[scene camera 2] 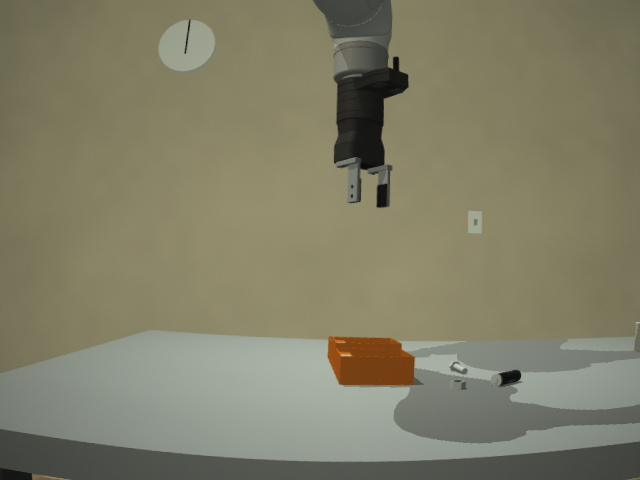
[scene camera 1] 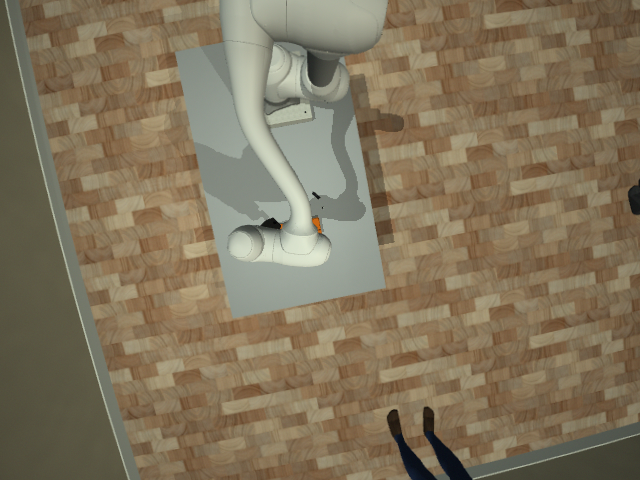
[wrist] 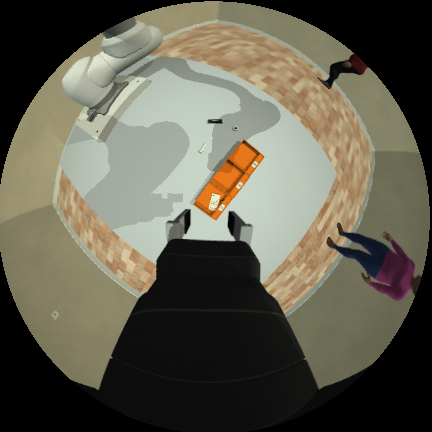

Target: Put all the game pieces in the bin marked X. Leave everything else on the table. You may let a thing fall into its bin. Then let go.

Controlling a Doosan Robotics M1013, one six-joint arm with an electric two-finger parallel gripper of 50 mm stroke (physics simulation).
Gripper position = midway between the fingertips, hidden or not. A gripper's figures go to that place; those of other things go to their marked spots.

Labels:
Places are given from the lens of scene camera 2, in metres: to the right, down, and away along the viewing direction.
my gripper (scene camera 2: 368, 204): 0.07, -0.05, 0.84
orange three-part bin (scene camera 2: 355, 360): 0.04, 0.13, 0.61

